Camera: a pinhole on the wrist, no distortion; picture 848 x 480 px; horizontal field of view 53.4 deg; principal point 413.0 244.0 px. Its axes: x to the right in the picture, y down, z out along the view. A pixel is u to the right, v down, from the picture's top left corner.
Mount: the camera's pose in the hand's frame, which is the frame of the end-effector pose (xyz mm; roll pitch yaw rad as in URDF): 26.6 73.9 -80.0 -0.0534 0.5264 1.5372
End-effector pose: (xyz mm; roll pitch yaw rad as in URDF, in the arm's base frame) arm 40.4 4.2 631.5 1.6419 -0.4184 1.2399
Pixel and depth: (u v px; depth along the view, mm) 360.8 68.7 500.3
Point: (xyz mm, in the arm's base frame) 409.0 -131.2 924.4
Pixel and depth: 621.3 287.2 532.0
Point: 303.5 -287.5 1019.7
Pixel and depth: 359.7 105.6 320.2
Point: 245.4 -88.3 843.0
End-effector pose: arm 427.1 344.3 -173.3 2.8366 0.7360 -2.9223
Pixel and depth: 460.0 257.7 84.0
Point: 356.8 443.1 -154.5
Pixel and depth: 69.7 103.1 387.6
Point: 509.8 595.5 -430.8
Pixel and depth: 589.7 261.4 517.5
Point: 428.4 858.9 -298.6
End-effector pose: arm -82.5 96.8 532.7 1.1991 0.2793 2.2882
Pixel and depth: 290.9 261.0 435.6
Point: 20.1 311.3 860.7
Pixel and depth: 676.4 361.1 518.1
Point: -75.3 226.7 1073.2
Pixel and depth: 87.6 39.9 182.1
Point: -95.0 215.8 649.2
